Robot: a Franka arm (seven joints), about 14 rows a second.
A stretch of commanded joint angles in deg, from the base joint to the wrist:
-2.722, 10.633, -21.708, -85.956, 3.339, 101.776, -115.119
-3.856, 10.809, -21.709, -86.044, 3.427, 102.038, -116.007
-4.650, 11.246, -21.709, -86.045, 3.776, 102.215, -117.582
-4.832, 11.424, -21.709, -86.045, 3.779, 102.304, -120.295
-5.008, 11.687, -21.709, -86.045, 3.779, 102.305, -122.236
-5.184, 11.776, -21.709, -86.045, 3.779, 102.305, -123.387
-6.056, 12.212, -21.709, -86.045, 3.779, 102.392, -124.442
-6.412, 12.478, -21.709, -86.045, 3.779, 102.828, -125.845
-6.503, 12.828, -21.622, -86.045, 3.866, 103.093, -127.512
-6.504, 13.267, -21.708, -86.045, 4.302, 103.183, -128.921
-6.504, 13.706, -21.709, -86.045, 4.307, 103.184, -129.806
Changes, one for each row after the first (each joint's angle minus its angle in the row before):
-1.134, 0.176, -0.001, -0.088, 0.088, 0.262, -0.888
-0.794, 0.437, 0.000, -0.001, 0.349, 0.177, -1.575
-0.182, 0.178, 0.000, 0.000, 0.003, 0.089, -2.713
-0.176, 0.263, 0.000, 0.000, 0.000, 0.001, -1.941
-0.176, 0.089, 0.000, 0.000, 0.000, 0.000, -1.151
-0.872, 0.436, 0.000, 0.000, 0.000, 0.087, -1.055
-0.356, 0.266, 0.000, 0.000, 0.000, 0.436, -1.403
-0.091, 0.350, 0.087, 0.000, 0.087, 0.265, -1.667
-0.001, 0.439, -0.086, 0.000, 0.436, 0.090, -1.409
0.000, 0.439, -0.001, 0.000, 0.005, 0.001, -0.885

